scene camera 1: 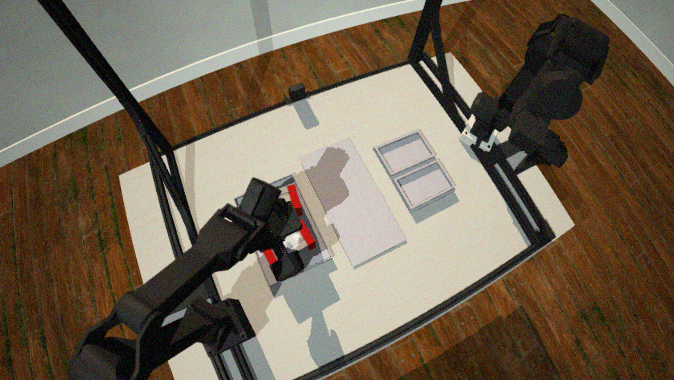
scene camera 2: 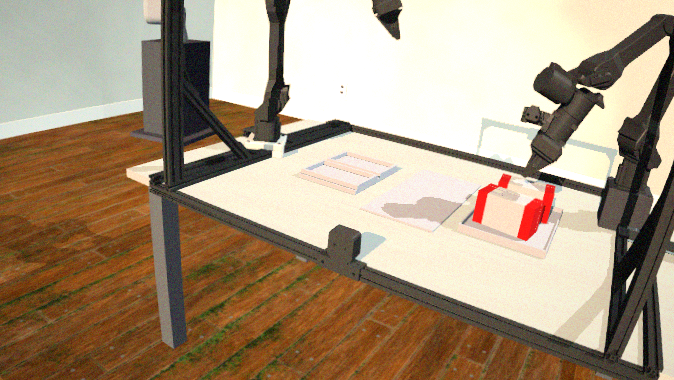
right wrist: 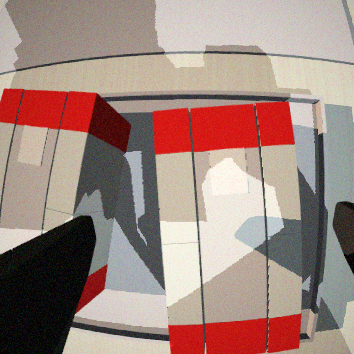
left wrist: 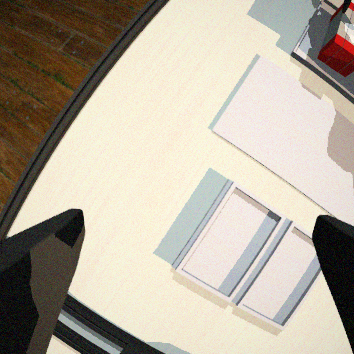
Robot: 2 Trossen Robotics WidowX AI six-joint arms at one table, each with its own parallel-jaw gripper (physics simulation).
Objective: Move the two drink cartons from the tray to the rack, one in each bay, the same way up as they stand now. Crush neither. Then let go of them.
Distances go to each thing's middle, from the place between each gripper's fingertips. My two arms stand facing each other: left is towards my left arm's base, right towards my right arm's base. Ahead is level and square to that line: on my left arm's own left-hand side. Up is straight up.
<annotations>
My right gripper is now 9 cm above the shallow grey tray (scene camera 2: pixel 538 244) and 5 cm past it. Also, from my right hand: flat grey mat (scene camera 1: pixel 359 215) 20 cm to the left, 10 cm below, 1 cm behind.
My left hand is 190 mm past the flat grey mat, 160 mm to the left of it and 330 mm above it. The rest, counted from my left hand: shallow grey tray: 230 mm behind, 360 mm to the right, 320 mm below.
</annotations>
